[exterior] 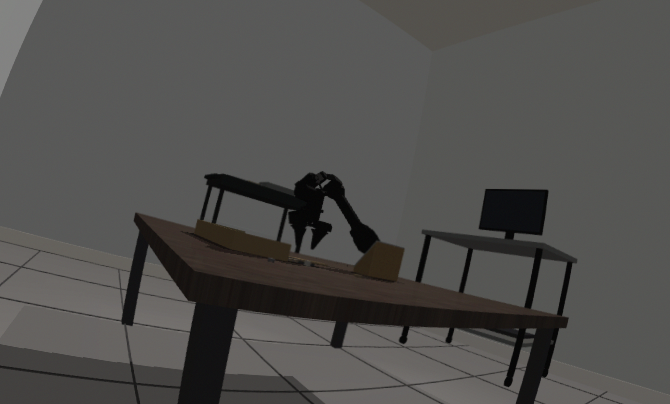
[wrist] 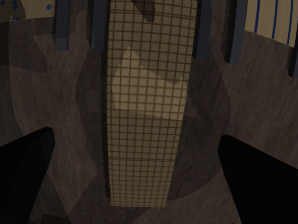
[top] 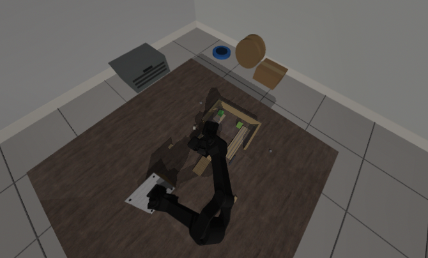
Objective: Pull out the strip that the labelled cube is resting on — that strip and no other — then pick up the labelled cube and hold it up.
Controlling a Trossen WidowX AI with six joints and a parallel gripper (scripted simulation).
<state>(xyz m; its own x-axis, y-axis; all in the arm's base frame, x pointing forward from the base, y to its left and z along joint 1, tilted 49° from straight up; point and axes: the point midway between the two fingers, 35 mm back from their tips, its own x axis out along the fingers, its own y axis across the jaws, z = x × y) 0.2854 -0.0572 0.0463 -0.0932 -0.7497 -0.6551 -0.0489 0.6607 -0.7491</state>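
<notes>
The pink cube labelled k lies 11 cm ahead of my gripper tip, 1 cm to the left of it and 3 cm below it. Round my gripper tip: small tan block 9 cm behind, 25 cm to the right, 5 cm below.
</notes>
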